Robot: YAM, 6 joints.
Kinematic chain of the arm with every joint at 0, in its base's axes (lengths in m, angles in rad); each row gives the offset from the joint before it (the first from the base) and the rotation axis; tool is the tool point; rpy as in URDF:
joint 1: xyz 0 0 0.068 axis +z
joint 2: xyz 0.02 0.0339 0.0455 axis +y
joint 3: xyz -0.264 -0.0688 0 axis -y
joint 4: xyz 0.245 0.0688 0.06 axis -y
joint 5: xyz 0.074 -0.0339 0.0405 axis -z
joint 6: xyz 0.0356 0 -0.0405 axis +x
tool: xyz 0 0 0 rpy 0 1.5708 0
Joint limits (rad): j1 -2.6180..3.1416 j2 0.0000..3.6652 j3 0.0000..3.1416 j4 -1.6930..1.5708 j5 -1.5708..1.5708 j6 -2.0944..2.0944
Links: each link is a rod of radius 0.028 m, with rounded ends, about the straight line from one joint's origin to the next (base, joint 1, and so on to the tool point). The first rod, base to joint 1, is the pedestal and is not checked.
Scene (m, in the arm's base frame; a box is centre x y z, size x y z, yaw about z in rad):
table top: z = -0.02
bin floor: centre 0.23 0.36 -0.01 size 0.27 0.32 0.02 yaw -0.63
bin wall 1: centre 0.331 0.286 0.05 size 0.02 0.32 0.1 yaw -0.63
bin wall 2: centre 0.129 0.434 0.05 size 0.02 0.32 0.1 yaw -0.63
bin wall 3: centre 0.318 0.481 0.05 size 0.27 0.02 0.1 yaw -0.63
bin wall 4: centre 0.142 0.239 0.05 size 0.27 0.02 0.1 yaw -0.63
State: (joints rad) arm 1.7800 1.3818 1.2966 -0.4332 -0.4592 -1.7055
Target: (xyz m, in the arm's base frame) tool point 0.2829 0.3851 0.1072
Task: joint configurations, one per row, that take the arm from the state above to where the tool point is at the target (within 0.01 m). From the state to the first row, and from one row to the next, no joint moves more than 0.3 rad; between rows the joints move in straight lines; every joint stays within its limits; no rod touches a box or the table.
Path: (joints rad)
1: 1.5629 1.6069 1.3598 -0.3776 -0.4326 -1.7055
2: 1.3457 1.8321 1.4231 -0.3220 -0.4060 -1.7055
3: 1.1286 2.0572 1.4863 -0.2664 -0.3793 -1.7055
4: 0.9115 2.2823 1.5496 -0.2107 -0.3527 -1.7055

